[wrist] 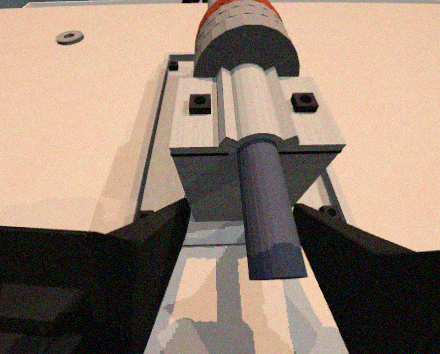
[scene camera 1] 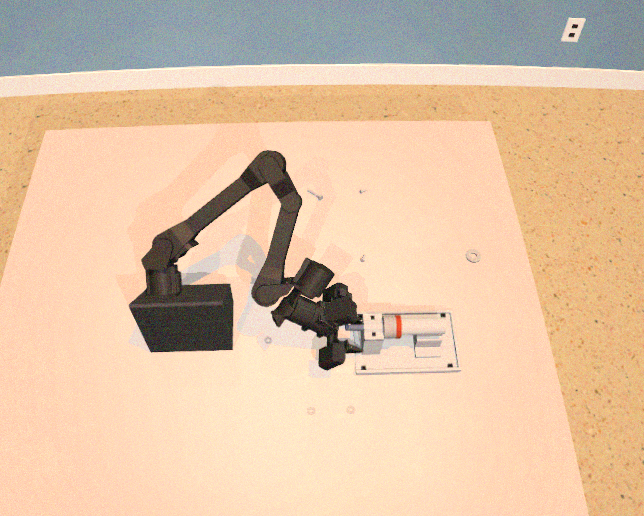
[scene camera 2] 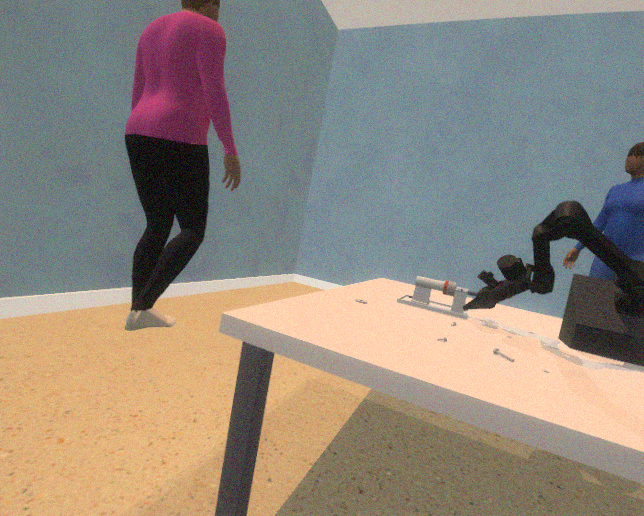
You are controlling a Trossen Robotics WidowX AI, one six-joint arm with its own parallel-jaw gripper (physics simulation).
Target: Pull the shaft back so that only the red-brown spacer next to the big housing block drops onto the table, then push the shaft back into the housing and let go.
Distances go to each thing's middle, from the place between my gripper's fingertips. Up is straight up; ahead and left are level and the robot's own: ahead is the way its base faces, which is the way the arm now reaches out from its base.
My hand is 30 mm short of the dark shaft (wrist: 273, 248) and 50 mm below it.
